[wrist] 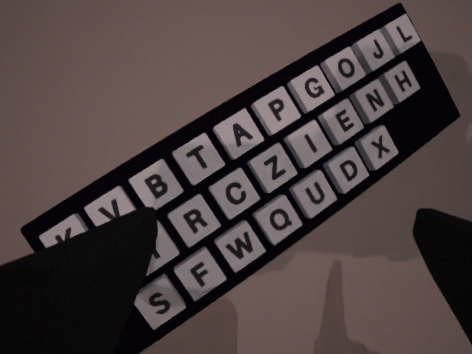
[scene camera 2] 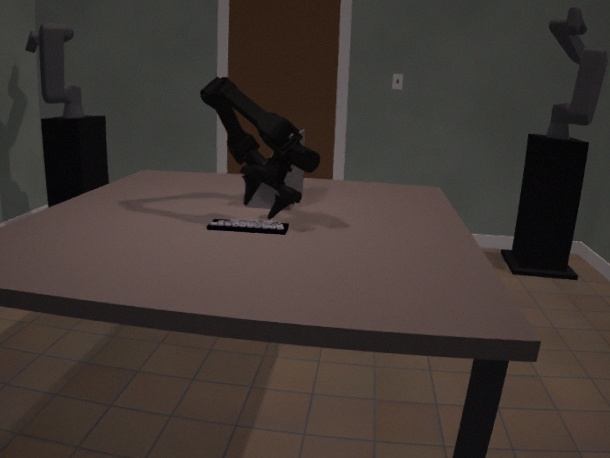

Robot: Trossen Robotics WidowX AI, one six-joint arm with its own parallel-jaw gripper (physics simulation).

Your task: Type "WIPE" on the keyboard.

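Places are measured from the arm's base along level axes (x ahead, y left, z up), in centimetres.
Pixels of known places: gripper, between the fingertips: [wrist: 285, 221] [scene camera 2: 256, 211].
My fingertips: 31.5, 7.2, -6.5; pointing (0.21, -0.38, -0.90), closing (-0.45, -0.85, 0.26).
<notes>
Behind a point stands the place of what it marks, as x, y, z.
A black keyboard [scene camera 2: 248, 230] {36.5, 6.5, -10.4} [wrist: 432, 97] {32.1, -4.1, -9.9} with white letter keys lies flat on the table. In the wrist view it runs from lower left to upper right. The W key [wrist: 239, 246] {30.7, 8.7, -9.4} is in the row nearest the bottom, the I key [wrist: 312, 143] {33.1, 3.7, -9.4} and E key [wrist: 345, 120] {33.3, 1.7, -9.4} are in the middle row, and the P key [wrist: 277, 110] {35.1, 4.5, -9.4} is in the top row. My gripper [scene camera 2: 258, 210] {31.5, 7.2, -6.5} [wrist: 285, 221] {31.5, 7.2, -6.5} is open and empty above the keyboard's far side. Its left finger in the wrist view hides parts of the K, V and Y keys; the right finger is over the table beside the keyboard.
A grey upright panel [scene camera 2: 297, 179] {0.0, 11.8, -3.0} stands behind my gripper, partly hidden by the arm. The table [scene camera 2: 350, 280] {61.9, 36.1, -11.0} extends around the keyboard. Two grey arms [scene camera 2: 52, 65] [scene camera 2: 590, 87] stand on black pedestals [scene camera 2: 75, 155] [scene camera 2: 550, 200] beyond the table.
</notes>
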